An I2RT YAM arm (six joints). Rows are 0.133 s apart.
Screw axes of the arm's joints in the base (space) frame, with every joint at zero. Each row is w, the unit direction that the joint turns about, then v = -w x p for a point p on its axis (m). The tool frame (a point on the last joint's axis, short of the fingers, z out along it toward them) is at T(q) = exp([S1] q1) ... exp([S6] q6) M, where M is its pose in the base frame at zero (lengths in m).
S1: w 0 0 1 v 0 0 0
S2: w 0 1 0 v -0.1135 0 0.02
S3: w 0 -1 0 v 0.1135 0 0.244
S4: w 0 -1 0 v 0.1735 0 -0.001
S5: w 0 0 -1 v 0 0.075 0
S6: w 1 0 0 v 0 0.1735 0
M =
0 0 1 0.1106
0 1 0 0
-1 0 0 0.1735
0 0 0 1
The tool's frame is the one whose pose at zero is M.
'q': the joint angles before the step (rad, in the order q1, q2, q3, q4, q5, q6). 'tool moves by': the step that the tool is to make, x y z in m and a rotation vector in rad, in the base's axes. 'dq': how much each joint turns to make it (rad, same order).
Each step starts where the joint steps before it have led.
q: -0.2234, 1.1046, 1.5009, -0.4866, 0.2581, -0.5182
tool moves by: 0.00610, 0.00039, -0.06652, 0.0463, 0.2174, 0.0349
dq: 0.0031, -0.0523, -0.2227, -0.0496, -0.0306, -0.0092
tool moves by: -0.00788, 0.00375, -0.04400, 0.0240, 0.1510, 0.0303
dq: 0.0061, -0.0542, -0.1477, -0.0552, -0.0190, -0.0179
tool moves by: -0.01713, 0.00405, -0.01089, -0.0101, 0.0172, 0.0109
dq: 0.0012, -0.0759, -0.0687, -0.0184, -0.0026, -0.0168
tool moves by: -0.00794, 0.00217, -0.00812, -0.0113, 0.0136, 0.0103
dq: 0.0023, -0.0397, -0.0435, -0.0038, -0.0008, -0.0164
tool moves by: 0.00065, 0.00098, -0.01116, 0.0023, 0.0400, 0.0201
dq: 0.0038, -0.0023, -0.0328, -0.0065, -0.0115, -0.0134
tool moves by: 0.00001, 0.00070, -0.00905, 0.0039, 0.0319, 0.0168
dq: 0.0015, -0.0027, -0.0267, -0.0061, -0.0118, -0.0103
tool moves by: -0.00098, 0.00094, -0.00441, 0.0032, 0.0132, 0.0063
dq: 0.0034, -0.0057, -0.0148, -0.0042, -0.0027, -0.0011
